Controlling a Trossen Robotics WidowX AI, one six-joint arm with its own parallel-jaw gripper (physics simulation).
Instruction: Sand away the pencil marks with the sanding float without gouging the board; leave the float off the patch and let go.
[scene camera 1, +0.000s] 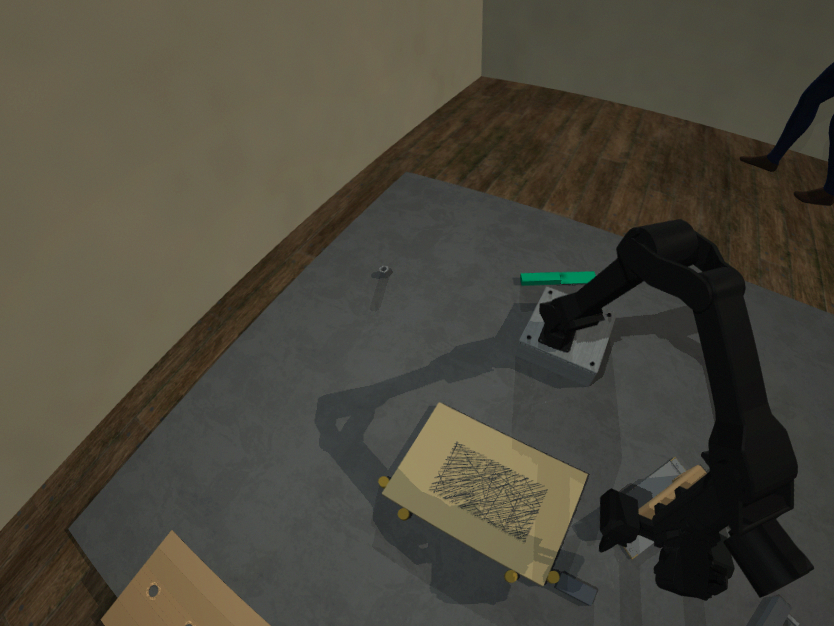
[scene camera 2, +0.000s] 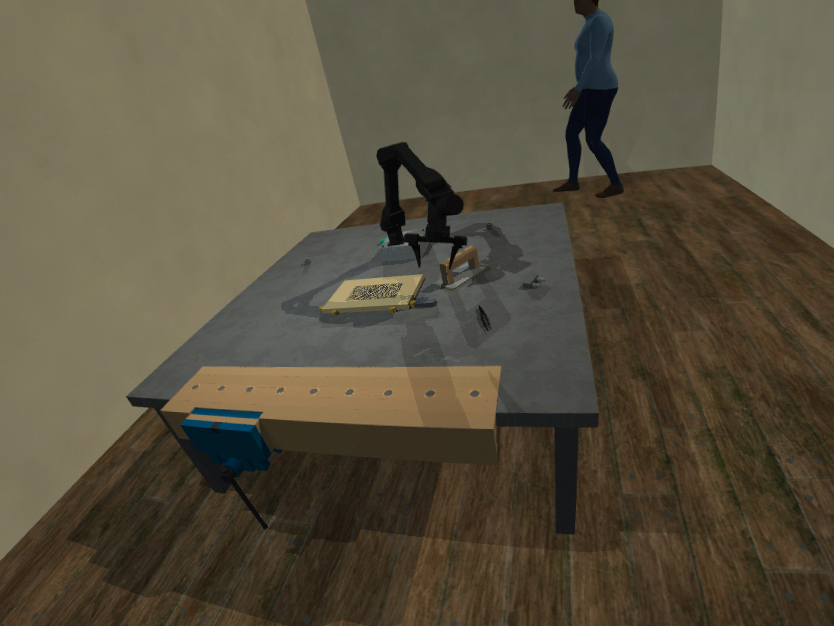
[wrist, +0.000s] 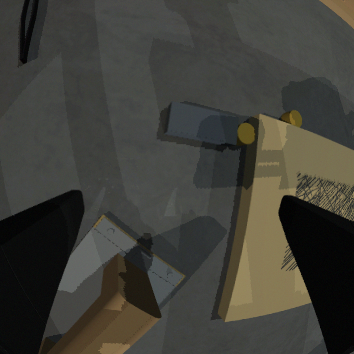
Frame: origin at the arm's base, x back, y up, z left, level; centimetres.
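Seen in the pictures: gripper, fingertip midpoint: (scene camera 1: 627, 560) (scene camera 2: 434, 268) (wrist: 184, 203); arm's base, link origin: (scene camera 1: 557, 335) (scene camera 2: 397, 242).
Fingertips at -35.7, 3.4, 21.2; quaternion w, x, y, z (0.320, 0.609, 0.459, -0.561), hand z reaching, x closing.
Pixels of each thing's top centre, then the offset from my fingertips to it, as dx, dy, dz. "pt": a spot on its surface instead. Level surfaces: height alone.
- pale wooden handle, surface spot: (wrist: 100, 327) pt +7.9, -1.9, +3.7
- flat grey plate, top centre: (wrist: 84, 317) (scene camera 1: 655, 505) (scene camera 2: 461, 274) +12.5, -8.9, +5.8
- dark grey block, top centre: (wrist: 205, 122) (scene camera 1: 576, 588) (scene camera 2: 425, 301) -5.6, -7.9, -3.6
- Black tweezers, top centre: (wrist: 29, 9) (scene camera 2: 482, 316) -16.1, -8.3, +14.5
- green bar, top centre: (scene camera 1: 559, 275) +56.2, -7.7, -25.1
- wooden bench, surface height: dy -9.3
The sanding float has a pale wooden handle (scene camera 1: 681, 485) (scene camera 2: 463, 256) (wrist: 100, 327) on a flat grey plate (scene camera 1: 652, 479) (wrist: 75, 272). It lies upright on the table, beside the board and apart from it. The cream board (scene camera 1: 417, 464) (scene camera 2: 412, 280) (wrist: 245, 280) bears a dense patch of dark pencil marks (scene camera 1: 488, 491) (scene camera 2: 375, 291) (wrist: 325, 192). My gripper (scene camera 1: 643, 549) (scene camera 2: 435, 266) (wrist: 184, 203) is open and empty. It hangs above the table near the float's end. In the wrist view the float shows by the left finger, and the right finger covers part of the patch. The arm hides part of the float in scene camera 1.
Yellow pegs (scene camera 1: 383, 481) (scene camera 2: 393, 309) (wrist: 246, 133) stand along the board's edges. A dark grey block (scene camera 1: 575, 587) (scene camera 2: 424, 302) (wrist: 200, 122) lies at its corner. Black tweezers (scene camera 2: 483, 318) (wrist: 27, 30) lie farther off. A green bar (scene camera 1: 557, 278) lies behind the arm's base. A wooden bench (scene camera 2: 336, 411) stands at the table's front.
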